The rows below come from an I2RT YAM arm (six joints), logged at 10 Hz.
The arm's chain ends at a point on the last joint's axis. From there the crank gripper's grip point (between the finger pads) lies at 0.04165 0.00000 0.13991 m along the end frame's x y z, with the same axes.
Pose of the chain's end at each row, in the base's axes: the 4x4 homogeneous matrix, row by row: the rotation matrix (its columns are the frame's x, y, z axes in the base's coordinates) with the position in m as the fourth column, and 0 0 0 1 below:
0.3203, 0.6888, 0.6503, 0.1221; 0.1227, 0.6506, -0.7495, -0.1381; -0.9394, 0.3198, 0.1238, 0.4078; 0, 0, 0, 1
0.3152, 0.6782, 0.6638, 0.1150; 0.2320, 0.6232, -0.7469, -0.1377; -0.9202, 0.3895, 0.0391, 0.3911; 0, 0, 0, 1
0.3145, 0.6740, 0.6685, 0.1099; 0.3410, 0.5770, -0.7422, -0.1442; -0.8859, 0.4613, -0.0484, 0.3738; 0, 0, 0, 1
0.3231, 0.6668, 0.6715, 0.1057; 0.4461, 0.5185, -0.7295, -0.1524; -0.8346, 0.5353, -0.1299, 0.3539; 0, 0, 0, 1
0.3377, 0.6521, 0.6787, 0.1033; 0.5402, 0.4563, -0.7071, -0.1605; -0.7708, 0.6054, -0.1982, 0.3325; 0, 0, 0, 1
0.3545, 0.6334, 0.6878, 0.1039; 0.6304, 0.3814, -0.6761, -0.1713; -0.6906, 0.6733, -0.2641, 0.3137; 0, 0, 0, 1
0.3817, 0.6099, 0.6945, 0.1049; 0.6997, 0.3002, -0.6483, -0.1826; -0.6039, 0.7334, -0.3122, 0.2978; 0, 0, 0, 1
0.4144, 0.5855, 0.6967, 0.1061; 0.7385, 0.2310, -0.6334, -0.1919; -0.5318, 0.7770, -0.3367, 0.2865; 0, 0, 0, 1
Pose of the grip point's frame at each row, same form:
0.3203, 0.6888, 0.6503, 0.2264; 0.1227, 0.6506, -0.7495, -0.2379; -0.9394, 0.3198, 0.1238, 0.3860; 0, 0, 0, 1
0.3152, 0.6782, 0.6638, 0.2210; 0.2320, 0.6232, -0.7469, -0.2325; -0.9202, 0.3895, 0.0391, 0.3582; 0, 0, 0, 1
0.3145, 0.6740, 0.6685, 0.2165; 0.3410, 0.5770, -0.7422, -0.2338; -0.8859, 0.4613, -0.0484, 0.3301; 0, 0, 0, 1
0.3231, 0.6668, 0.6715, 0.2131; 0.4461, 0.5185, -0.7295, -0.2359; -0.8346, 0.5353, -0.1299, 0.3010; 0, 0, 0, 1
0.3377, 0.6521, 0.6787, 0.2123; 0.5402, 0.4563, -0.7071, -0.2369; -0.7708, 0.6054, -0.1982, 0.2727; 0, 0, 0, 1
0.3545, 0.6334, 0.6878, 0.2149; 0.6304, 0.3814, -0.6761, -0.2396; -0.6906, 0.6733, -0.2641, 0.2480; 0, 0, 0, 1
0.3817, 0.6099, 0.6945, 0.2180; 0.6997, 0.3002, -0.6483, -0.2442; -0.6039, 0.7334, -0.3122, 0.2290; 0, 0, 0, 1
0.4144, 0.5855, 0.6967, 0.2208; 0.7385, 0.2310, -0.6334, -0.2498; -0.5318, 0.7770, -0.3367, 0.2172; 0, 0, 0, 1

